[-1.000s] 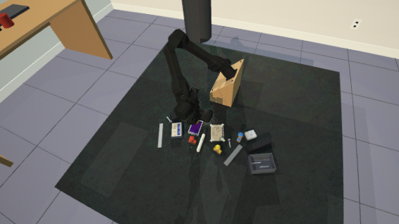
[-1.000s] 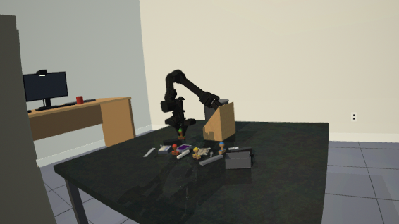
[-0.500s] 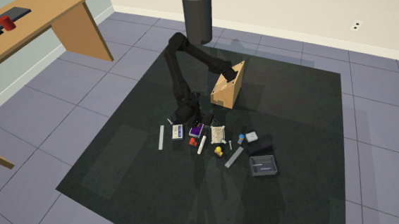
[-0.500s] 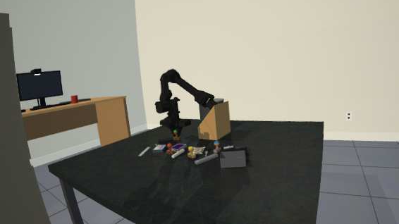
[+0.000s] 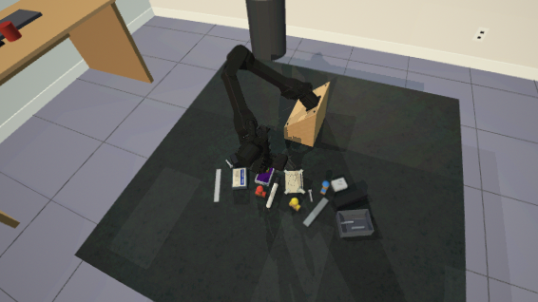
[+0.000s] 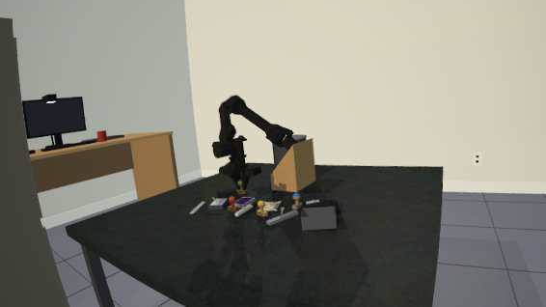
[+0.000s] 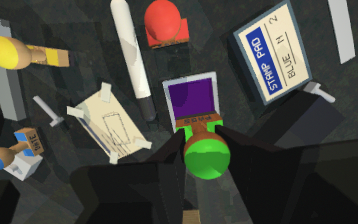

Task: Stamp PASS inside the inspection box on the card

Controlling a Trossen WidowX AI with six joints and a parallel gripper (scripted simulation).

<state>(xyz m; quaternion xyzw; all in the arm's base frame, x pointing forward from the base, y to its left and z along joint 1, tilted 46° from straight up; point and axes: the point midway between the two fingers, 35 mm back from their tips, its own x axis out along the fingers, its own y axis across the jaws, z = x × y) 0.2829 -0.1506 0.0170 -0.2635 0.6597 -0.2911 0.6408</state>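
Right now my gripper tip is 6 cm above the purple ink pad. From my gripper tip the other things lie so: green-knobbed PASS stamp (right at my gripper tip); then white marker (6 cm to the left, 5 cm below, 4 cm ahead); then red stamp (9 cm ahead, 4 cm below, 2 cm to the left).
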